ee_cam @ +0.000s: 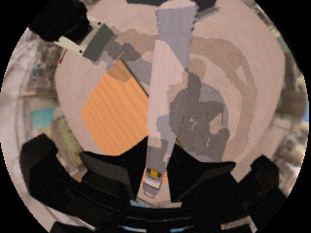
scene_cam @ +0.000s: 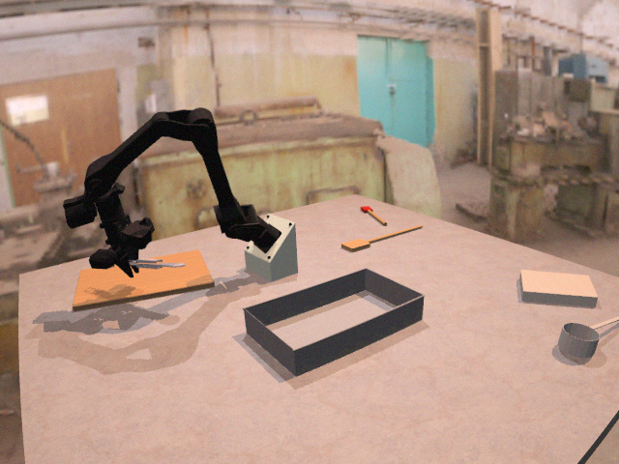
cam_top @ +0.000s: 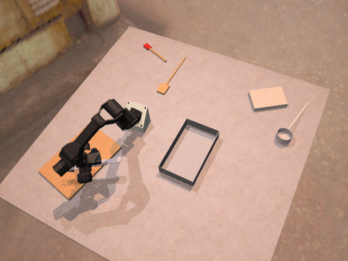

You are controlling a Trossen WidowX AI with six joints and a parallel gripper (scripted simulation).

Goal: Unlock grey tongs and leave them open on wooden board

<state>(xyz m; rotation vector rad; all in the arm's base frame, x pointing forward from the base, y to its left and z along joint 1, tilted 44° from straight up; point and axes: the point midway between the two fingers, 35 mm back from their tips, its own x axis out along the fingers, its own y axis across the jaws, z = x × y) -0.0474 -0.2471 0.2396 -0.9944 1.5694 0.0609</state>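
Now: gripper tip 100 mm past the wooden board, 30 mm to the right of it and 50 mm above it. Round my gripper tip: red spatula: 150 mm behind, 840 mm to the left, 60 mm below; then pale block: 600 mm ahead, 790 mm to the left, 50 mm below; then roasting tin: 370 mm ahead, 310 mm to the left, 30 mm below.
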